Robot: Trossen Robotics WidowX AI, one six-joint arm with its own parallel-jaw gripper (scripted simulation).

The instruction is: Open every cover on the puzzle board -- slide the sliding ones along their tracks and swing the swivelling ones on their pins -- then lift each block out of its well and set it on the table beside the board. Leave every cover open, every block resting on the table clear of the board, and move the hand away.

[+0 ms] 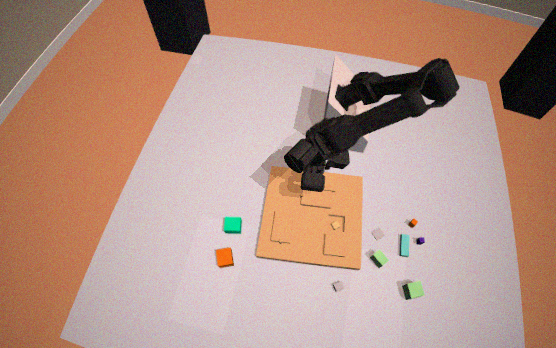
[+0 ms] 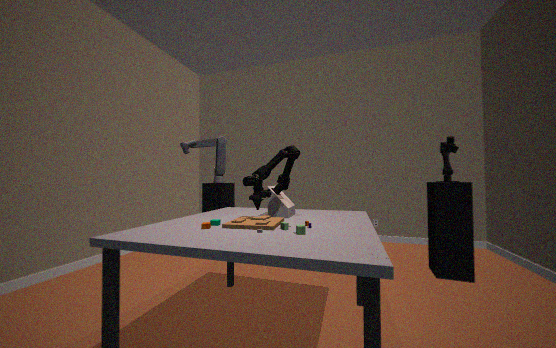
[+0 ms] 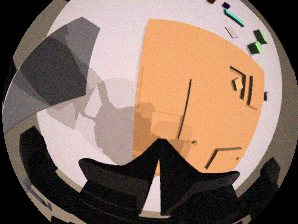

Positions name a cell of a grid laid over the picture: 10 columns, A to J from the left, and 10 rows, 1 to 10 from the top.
Scene:
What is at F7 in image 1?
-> A tan puzzle board.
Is the gripper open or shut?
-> Shut.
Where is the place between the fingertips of the gripper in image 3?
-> F7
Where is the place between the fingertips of the gripper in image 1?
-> At F5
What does the gripper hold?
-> Nothing.

